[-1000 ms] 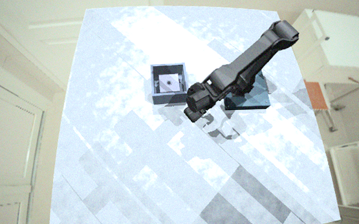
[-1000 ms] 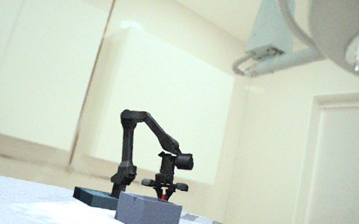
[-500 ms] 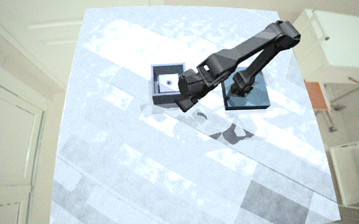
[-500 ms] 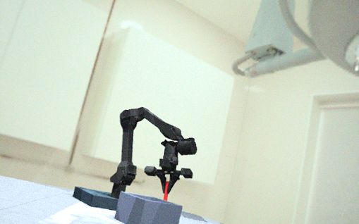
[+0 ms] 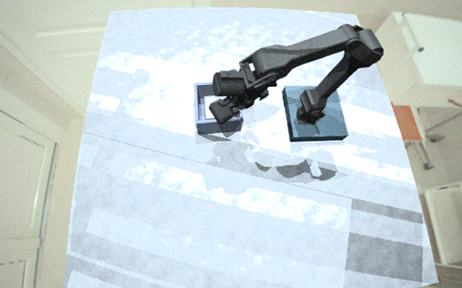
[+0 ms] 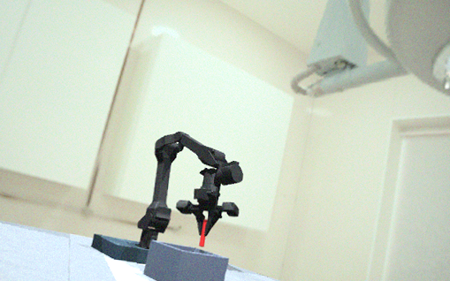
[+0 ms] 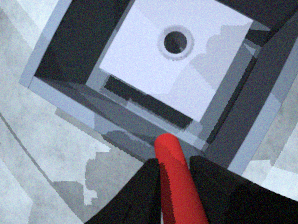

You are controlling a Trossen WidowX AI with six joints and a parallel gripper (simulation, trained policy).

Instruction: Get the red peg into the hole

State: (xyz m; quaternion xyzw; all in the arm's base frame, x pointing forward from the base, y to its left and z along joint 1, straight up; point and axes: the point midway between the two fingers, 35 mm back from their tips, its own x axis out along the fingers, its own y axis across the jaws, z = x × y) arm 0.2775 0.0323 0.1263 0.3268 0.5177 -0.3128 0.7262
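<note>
The red peg is 10 mm above my gripper tip. Also, from my gripper tip: light grey plate: 90 mm below, 60 mm to the right, 40 mm ahead; then grey box: 110 mm below, 60 mm to the right, 40 mm ahead.
</note>
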